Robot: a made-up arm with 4 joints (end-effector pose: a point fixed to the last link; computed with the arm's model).
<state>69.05 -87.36 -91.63 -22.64</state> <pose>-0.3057 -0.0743 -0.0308 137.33 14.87 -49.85</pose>
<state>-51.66 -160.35 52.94 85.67</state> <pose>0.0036 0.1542 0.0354 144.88 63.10 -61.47</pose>
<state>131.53 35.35 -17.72 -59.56</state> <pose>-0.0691 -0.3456 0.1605 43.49 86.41 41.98</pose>
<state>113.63 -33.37 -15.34 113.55</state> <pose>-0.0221 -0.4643 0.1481 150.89 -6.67 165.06</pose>
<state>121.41 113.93 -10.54 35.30</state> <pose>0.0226 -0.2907 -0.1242 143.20 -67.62 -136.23</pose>
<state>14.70 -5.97 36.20 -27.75</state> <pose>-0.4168 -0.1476 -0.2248 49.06 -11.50 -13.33</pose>
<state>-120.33 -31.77 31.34 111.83</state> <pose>0.0315 0.2230 -0.1550 109.55 -38.90 -21.69</pose>
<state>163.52 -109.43 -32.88 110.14</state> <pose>0.0434 -0.3996 0.2011 130.83 31.83 160.45</pose>
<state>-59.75 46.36 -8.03 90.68</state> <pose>-0.1557 -0.0806 -0.3490 52.56 -15.77 97.30</pose>
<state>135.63 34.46 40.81 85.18</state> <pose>0.1563 -0.1519 0.0001 123.34 -24.02 -109.14</pose>
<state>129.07 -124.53 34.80 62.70</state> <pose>-0.3015 -0.3307 0.1843 -23.55 47.70 -18.34</pose>
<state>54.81 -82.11 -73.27 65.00</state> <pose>-0.4378 -0.1223 -0.1993 106.49 -35.97 18.94</pose>
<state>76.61 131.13 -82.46 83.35</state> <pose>-0.0921 -0.3844 -0.1418 -65.65 -55.18 79.66</pose>
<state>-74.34 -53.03 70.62 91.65</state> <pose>-0.2366 0.2399 -0.0905 112.03 25.34 0.71</pose>
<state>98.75 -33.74 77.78 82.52</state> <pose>-0.1192 -0.2735 0.2821 -160.36 42.23 -110.98</pose>
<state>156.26 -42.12 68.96 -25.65</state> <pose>0.1084 -0.2902 0.2020 4.81 53.37 95.78</pose>
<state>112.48 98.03 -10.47 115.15</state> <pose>-0.1014 -0.2976 -0.1802 22.01 -46.21 -15.41</pose>
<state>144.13 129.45 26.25 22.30</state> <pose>-0.0380 -0.2560 -0.1434 65.30 -66.96 -74.62</pose>
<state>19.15 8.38 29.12 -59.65</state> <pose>-0.3531 -0.1472 -0.2301 61.89 -21.81 -26.22</pose>
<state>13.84 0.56 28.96 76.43</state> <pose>-0.4040 -0.3191 -0.1064 89.40 34.12 91.21</pose>
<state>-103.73 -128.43 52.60 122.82</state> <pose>0.0250 0.1840 0.1215 -178.67 6.30 -50.66</pose>
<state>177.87 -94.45 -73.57 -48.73</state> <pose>-0.0984 -0.1821 0.0671 50.32 22.52 -14.04</pose>
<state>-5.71 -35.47 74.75 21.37</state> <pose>-0.4803 -0.0199 -0.1670 20.10 19.44 -27.66</pose>
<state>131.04 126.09 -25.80 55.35</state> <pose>-0.0123 -0.3002 -0.1522 11.47 -73.13 18.26</pose>
